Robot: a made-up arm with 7 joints.
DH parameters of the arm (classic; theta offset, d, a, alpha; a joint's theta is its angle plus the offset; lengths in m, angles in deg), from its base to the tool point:
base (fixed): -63.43 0 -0.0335 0
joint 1: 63.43 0.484 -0.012 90
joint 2: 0 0.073 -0.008 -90
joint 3: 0 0.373 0.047 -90
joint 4: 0 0.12 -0.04 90
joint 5: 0 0.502 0.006 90
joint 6: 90 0.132 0.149 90
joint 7: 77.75 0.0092 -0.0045 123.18
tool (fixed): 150.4 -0.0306 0 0
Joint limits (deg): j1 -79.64..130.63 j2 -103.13..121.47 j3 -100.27..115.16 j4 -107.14..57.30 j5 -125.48..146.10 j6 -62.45..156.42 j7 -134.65..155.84
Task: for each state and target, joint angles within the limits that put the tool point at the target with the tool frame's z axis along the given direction. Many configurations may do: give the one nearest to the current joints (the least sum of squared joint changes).
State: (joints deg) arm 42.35 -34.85 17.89 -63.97 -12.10 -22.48 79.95
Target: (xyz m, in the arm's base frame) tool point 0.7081 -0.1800 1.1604 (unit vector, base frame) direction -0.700 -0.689 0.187
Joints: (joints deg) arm -6.33 -57.73 20.39 -15.63 -21.20 -3.20 119.23
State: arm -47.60 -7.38 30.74 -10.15 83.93 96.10 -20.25
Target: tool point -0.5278 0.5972 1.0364 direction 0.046 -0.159 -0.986
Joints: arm -58.52 45.08 8.27 -24.64 69.20 73.91 -69.24
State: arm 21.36 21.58 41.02 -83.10 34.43 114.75 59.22
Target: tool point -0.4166 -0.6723 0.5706 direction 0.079 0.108 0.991
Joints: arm 28.64 55.69 46.31 -69.53 79.55 76.94 76.91
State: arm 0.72 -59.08 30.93 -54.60 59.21 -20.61 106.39
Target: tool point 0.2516 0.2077 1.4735 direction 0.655 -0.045 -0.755
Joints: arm 35.96 -27.51 27.05 -20.79 71.27 -4.19 151.43
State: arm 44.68 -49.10 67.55 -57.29 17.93 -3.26 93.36
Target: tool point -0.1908 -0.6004 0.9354 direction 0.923 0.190 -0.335
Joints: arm 20.28 -7.39 48.13 -85.05 16.35 18.97 130.79
